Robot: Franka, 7 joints.
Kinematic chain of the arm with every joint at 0, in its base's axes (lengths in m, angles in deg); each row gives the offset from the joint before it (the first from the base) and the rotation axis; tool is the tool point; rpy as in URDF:
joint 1: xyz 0 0 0.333 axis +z
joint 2: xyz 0 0 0 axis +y
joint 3: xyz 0 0 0.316 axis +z
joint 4: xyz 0.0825 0 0 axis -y
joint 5: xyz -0.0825 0 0.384 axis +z
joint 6: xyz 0 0 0 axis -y
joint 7: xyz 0.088 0 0 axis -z
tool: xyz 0 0 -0.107 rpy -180 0 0
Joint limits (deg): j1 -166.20..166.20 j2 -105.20..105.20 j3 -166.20..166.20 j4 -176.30..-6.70 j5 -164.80..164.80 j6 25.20..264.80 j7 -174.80..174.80
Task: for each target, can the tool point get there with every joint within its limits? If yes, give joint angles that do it. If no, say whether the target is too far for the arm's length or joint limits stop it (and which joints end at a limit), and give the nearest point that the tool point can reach.
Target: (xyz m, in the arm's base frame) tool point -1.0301 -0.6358 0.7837
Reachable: no: too far | nearest point -0.6842 -0.4223 0.6323 | short by 0.434 m
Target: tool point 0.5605 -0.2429 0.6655
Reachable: yes | joints -0.63 31.18 -16.90 -56.25 99.70 232.47 66.21
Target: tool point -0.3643 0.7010 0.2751
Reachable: yes | joints -89.08 -85.63 -89.68 -44.54 -87.31 85.45 -64.99
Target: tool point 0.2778 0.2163 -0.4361
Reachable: no: joint limits stop it (at a limit: joint 2) | nearest point 0.2708 0.2108 -0.3574 | short by 0.079 m
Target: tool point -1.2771 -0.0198 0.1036
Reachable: no: too far | nearest point -0.8443 -0.0131 0.1813 | short by 0.440 m
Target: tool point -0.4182 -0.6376 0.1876
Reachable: yes | joints -139.77 84.83 20.52 -36.41 -89.67 209.26 121.61
